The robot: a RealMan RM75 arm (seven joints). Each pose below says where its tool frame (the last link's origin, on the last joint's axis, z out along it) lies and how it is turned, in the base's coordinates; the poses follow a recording.
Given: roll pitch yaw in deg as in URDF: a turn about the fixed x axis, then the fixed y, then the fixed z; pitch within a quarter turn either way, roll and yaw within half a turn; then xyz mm.
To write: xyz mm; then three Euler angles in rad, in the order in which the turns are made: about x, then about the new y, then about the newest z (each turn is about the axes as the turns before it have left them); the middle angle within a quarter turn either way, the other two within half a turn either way. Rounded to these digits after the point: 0 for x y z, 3 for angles.
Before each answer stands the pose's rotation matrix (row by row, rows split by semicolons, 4 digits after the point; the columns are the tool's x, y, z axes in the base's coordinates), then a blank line. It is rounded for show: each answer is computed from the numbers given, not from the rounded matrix.
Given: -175.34 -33.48 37.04 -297 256 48
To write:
0.6658 0.6362 0.3899; 0.5024 -0.7686 0.3960; 0.5516 -0.0678 -0.8313

-297 256 48 -2.697 0.401 -0.763
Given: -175.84 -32.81 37.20 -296 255 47
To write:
0.6695 0.6343 0.3866; 0.5081 -0.7707 0.3845; 0.5419 -0.0610 -0.8383

-296 255 47 -2.712 0.397 -0.758
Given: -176.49 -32.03 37.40 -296 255 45
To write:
0.6735 0.6320 0.3834; 0.5149 -0.7732 0.3702; 0.5304 -0.0519 -0.8462

-296 255 45 -2.729 0.393 -0.754
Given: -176.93 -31.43 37.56 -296 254 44
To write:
0.6764 0.6309 0.3801; 0.5202 -0.7746 0.3599; 0.5215 -0.0457 -0.8521

-296 254 44 -2.742 0.390 -0.751
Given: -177.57 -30.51 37.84 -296 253 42
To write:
0.6804 0.6299 0.3746; 0.5285 -0.7758 0.3446; 0.5077 -0.0365 -0.8608

-296 253 42 -2.761 0.384 -0.747
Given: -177.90 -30.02 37.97 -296 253 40
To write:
0.6826 0.6293 0.3716; 0.5327 -0.7765 0.3365; 0.5003 -0.0317 -0.8653

-296 253 40 -2.771 0.381 -0.745
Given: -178.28 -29.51 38.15 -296 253 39
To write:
0.6844 0.6291 0.3686; 0.5376 -0.7769 0.3277; 0.4926 -0.0261 -0.8699

-296 253 39 -2.781 0.378 -0.743
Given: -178.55 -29.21 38.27 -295 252 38
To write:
0.6853 0.6289 0.3673; 0.5406 -0.7772 0.3220; 0.4880 -0.0221 -0.8726

-295 252 38 -2.788 0.376 -0.743
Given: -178.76 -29.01 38.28 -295 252 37
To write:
0.6865 0.6276 0.3672; 0.5418 -0.7783 0.3174; 0.4850 -0.0189 -0.8743

-295 252 37 -2.793 0.376 -0.741
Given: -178.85 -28.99 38.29 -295 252 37
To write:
0.6865 0.6272 0.3679; 0.5420 -0.7787 0.3160; 0.4847 -0.0176 -0.8745

-295 252 37 -2.795 0.377 -0.740
